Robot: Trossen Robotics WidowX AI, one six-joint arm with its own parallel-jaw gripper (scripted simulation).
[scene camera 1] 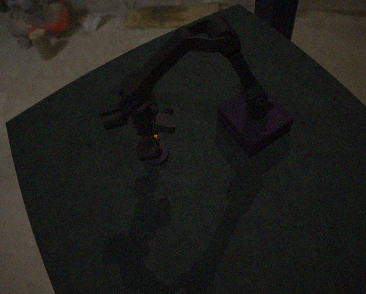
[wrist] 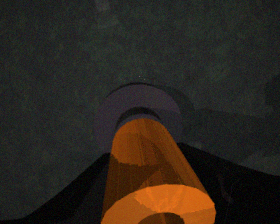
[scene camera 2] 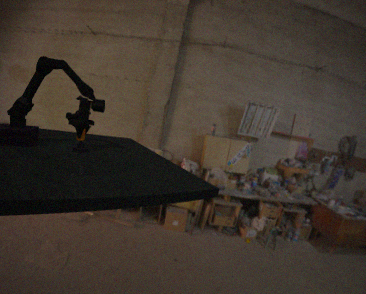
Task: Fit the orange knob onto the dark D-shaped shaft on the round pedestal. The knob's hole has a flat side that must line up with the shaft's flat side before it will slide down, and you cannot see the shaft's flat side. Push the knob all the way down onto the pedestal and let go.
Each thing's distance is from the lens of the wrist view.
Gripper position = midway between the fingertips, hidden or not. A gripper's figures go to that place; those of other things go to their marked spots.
my gripper [wrist: 144,154]: 0.10 m
dark shaft [wrist: 134,100]: 0.14 m
